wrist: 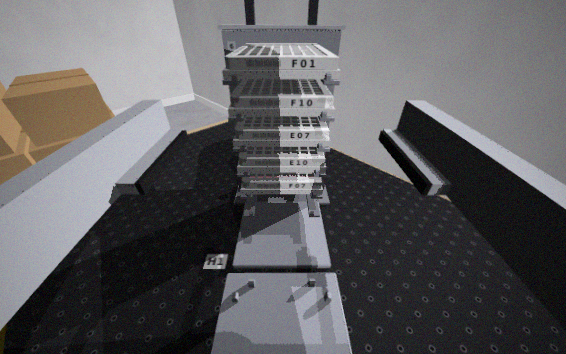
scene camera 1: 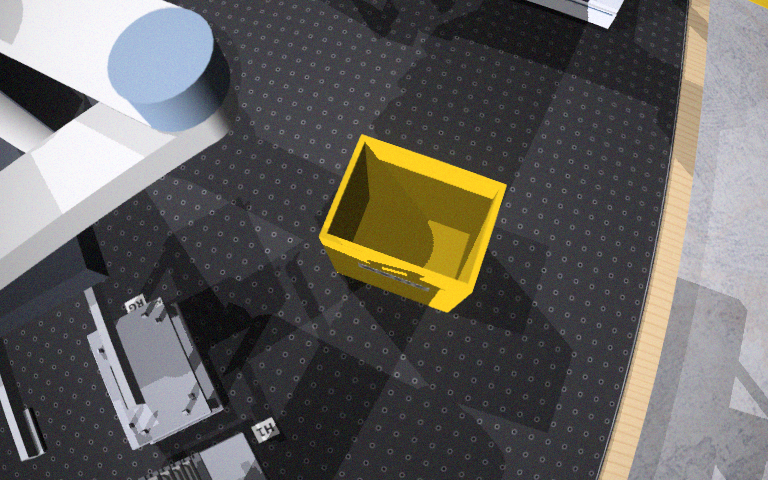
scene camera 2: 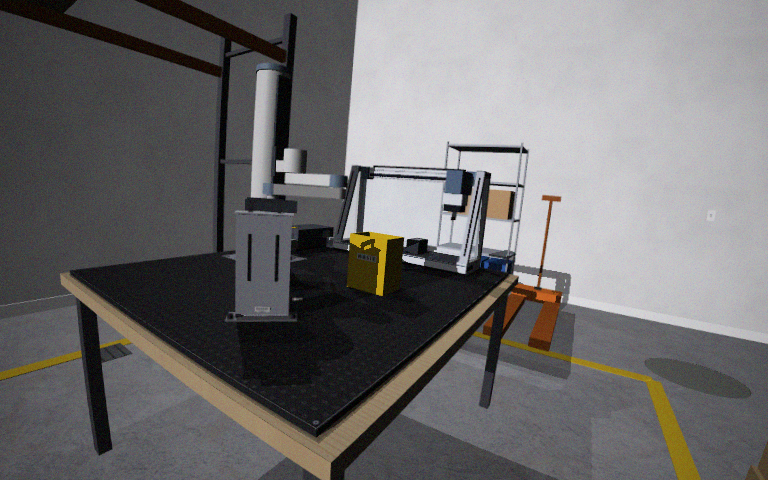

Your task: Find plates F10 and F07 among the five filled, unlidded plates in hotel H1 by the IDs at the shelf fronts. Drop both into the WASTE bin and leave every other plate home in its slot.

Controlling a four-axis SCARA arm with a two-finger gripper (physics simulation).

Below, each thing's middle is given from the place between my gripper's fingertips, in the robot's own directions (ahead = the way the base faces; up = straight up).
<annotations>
My hand is 19 cm above the RG nest [scene camera 1: 165, 376], 4 cm to the right of it and 4 cm past it. The rest, counted from my hand: hotel H1 [scene camera 2: 262, 291] (15 cm ahead, 14 cm to the right, 11 cm below).
</annotations>
